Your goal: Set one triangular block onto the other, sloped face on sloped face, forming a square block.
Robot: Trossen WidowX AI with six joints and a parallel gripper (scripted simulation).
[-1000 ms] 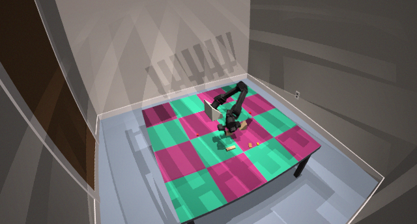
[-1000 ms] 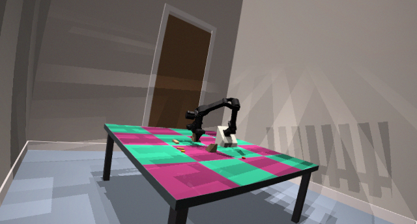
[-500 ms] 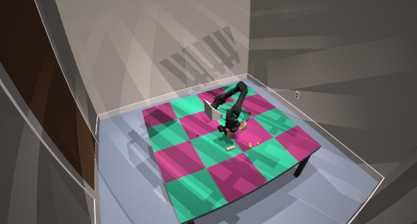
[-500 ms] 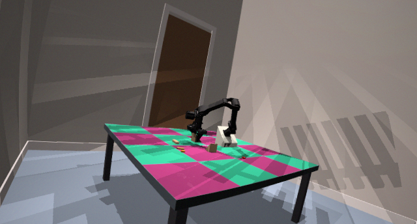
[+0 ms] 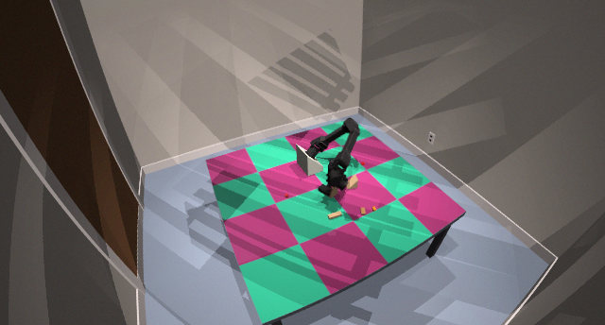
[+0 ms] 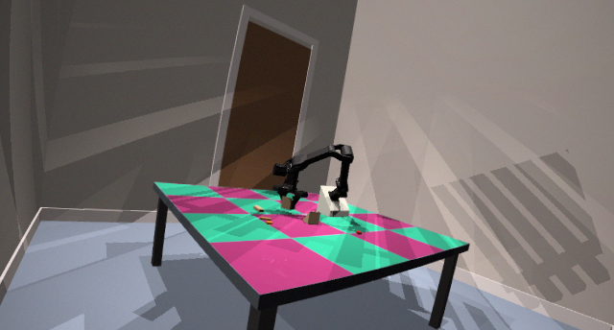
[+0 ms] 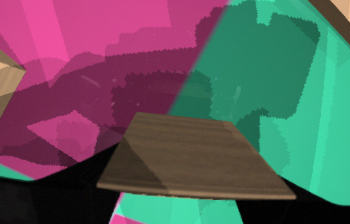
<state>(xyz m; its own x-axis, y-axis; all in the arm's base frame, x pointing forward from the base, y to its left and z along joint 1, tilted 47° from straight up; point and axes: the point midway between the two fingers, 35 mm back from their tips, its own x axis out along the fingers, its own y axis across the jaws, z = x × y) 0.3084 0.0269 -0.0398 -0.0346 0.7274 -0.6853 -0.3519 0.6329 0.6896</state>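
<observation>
Right now the triangular block is 10 mm above my gripper tip. The rest, counted from my gripper tip: flat wooden bar (140 mm ahead, 60 mm to the right, 30 mm below); tiny red piece (230 mm to the right, 130 mm behind, 30 mm below).
</observation>
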